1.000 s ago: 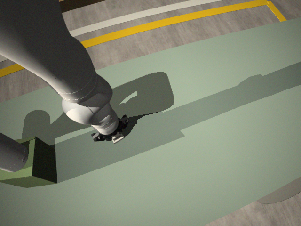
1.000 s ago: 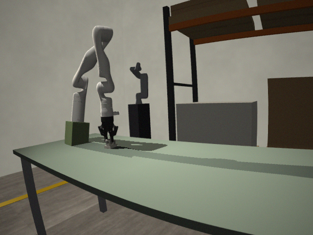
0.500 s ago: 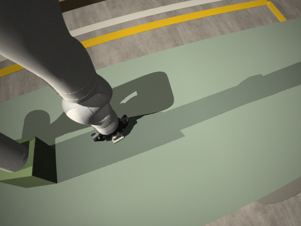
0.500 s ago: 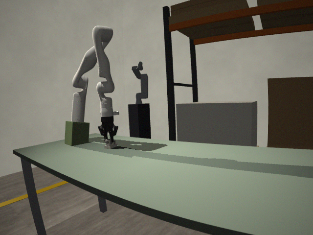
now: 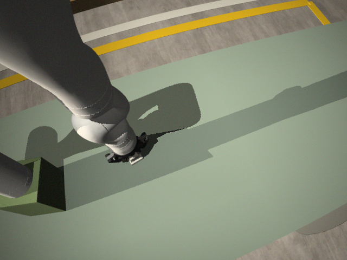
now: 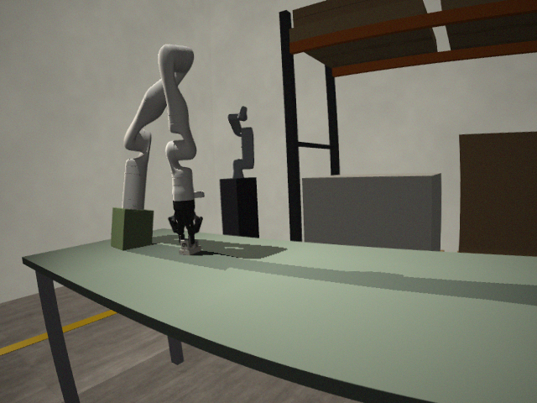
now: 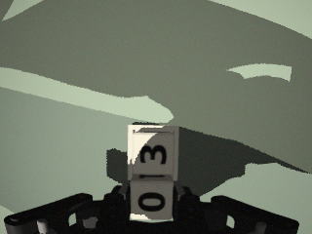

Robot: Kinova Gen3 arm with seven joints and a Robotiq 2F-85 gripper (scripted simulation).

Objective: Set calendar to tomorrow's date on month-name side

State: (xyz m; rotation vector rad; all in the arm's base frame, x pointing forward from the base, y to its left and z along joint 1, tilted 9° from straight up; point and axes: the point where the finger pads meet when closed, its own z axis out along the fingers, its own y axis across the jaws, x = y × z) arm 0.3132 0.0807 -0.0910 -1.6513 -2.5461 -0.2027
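The white tray is 10 mm behind my hand, 10 mm to the left of it and 40 mm below it. From my hand the other things lie so: white cube (10 mm below).
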